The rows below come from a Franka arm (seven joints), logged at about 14 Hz.
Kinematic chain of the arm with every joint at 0, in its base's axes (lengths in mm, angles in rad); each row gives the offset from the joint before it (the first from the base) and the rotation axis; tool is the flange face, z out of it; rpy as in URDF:
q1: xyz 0 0 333 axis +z
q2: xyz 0 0 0 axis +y
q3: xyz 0 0 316 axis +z
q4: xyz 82.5 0 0 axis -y
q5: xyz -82.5 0 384 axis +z
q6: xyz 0 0 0 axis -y
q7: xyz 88 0 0 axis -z
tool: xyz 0 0 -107 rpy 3.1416 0 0
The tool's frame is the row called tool.
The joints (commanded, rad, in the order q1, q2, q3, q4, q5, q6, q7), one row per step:
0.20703, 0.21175, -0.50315, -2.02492, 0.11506, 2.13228, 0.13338
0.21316, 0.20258, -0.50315, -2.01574, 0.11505, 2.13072, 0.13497
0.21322, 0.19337, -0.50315, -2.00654, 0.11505, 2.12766, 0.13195
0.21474, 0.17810, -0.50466, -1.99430, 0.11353, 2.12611, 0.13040
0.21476, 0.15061, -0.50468, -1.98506, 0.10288, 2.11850, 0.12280
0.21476, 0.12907, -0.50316, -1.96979, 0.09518, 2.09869, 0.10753
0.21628, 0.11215, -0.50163, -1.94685, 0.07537, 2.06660, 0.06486
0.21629, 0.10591, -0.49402, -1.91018, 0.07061, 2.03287, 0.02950
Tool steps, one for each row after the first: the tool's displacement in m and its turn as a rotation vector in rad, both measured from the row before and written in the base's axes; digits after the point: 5 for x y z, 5 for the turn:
0.00310, 0.00311, 0.00858, -0.00022, -0.01624, 0.00545
0.00186, -0.00022, 0.00854, 0.00060, -0.01497, 0.00395
0.00234, -0.00051, 0.01329, -0.00105, -0.02483, 0.00353
-0.00022, -0.00081, 0.01772, -0.00266, -0.02569, 0.01409
0.00006, 0.00034, 0.01633, 0.00049, -0.01501, 0.02204
0.00036, 0.00076, 0.01648, -0.01000, -0.00308, 0.05694
0.00434, 0.00378, 0.01724, -0.00272, -0.00791, 0.04737

